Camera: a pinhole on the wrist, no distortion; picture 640 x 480 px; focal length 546.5 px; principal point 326.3 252.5 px. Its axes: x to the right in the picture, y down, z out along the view. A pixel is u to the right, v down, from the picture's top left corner.
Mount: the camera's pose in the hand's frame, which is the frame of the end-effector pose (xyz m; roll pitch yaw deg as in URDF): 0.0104 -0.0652 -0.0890 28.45 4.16 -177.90
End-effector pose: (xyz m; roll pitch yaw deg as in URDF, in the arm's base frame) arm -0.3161 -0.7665 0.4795 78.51 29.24 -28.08
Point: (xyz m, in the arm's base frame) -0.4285 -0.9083 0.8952
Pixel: 555 65
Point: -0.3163 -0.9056 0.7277
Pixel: 394 64
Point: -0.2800 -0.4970 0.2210
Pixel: behind the camera
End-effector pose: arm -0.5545 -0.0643 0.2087 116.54 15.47 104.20
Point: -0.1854 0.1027 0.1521
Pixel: 201 289
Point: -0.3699 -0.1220 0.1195
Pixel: 448 457
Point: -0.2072 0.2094 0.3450
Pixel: 145 56
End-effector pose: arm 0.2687 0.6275 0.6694 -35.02 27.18 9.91
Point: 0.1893 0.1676 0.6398
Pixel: behind the camera
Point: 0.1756 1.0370 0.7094
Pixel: 335 55
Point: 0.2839 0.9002 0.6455
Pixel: 194 49
